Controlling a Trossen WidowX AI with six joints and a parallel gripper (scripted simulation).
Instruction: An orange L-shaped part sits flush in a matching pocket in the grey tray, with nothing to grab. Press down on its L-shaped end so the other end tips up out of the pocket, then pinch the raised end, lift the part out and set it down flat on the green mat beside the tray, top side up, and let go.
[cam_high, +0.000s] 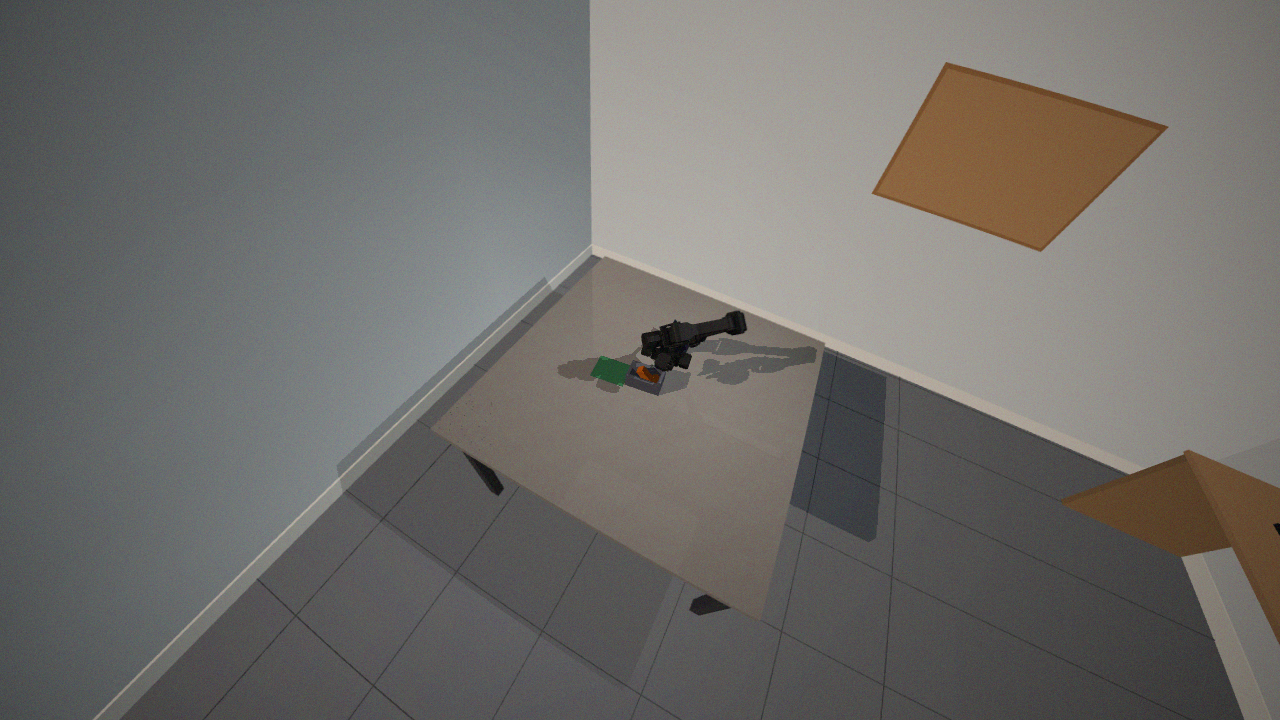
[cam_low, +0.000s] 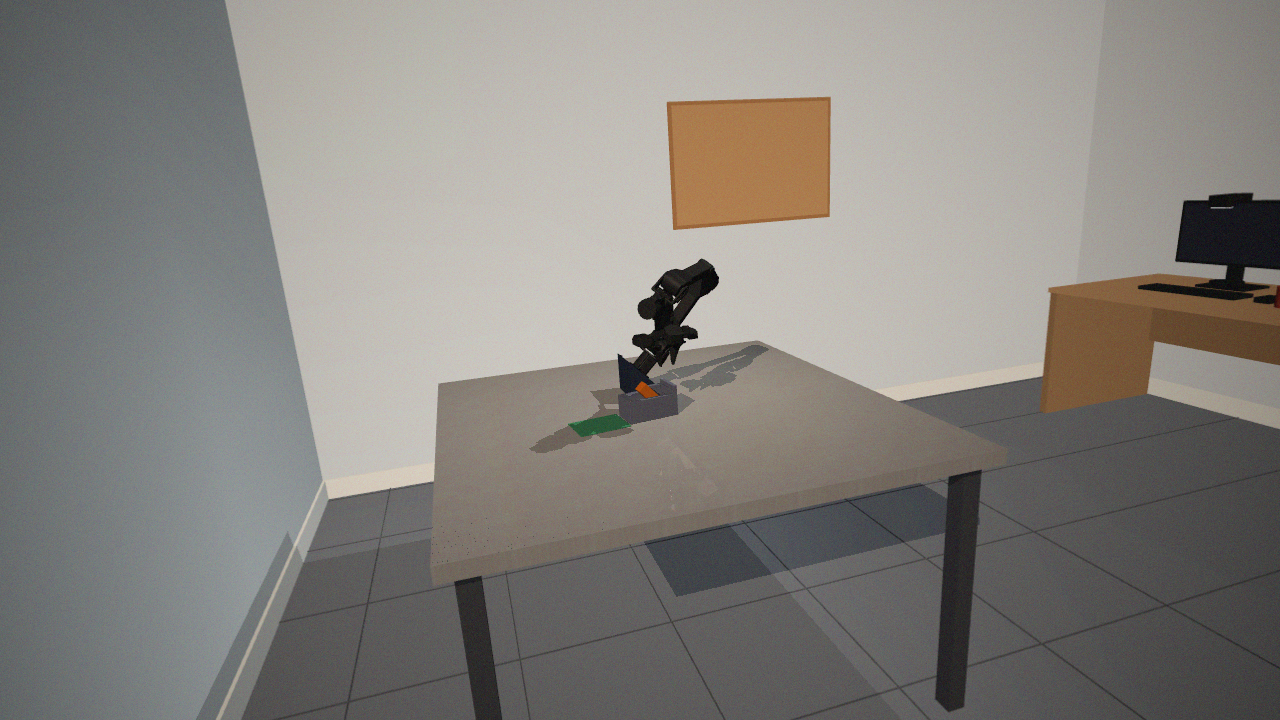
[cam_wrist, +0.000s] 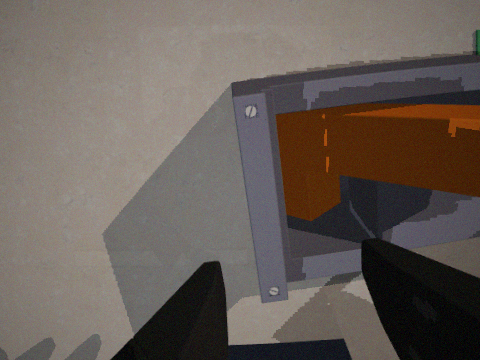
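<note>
My gripper tip is now 5 cm to the left of the orange L-shaped part and 10 cm above it. Round my gripper tip: green mat (2 cm ahead, 22 cm to the right, 16 cm below).
</note>
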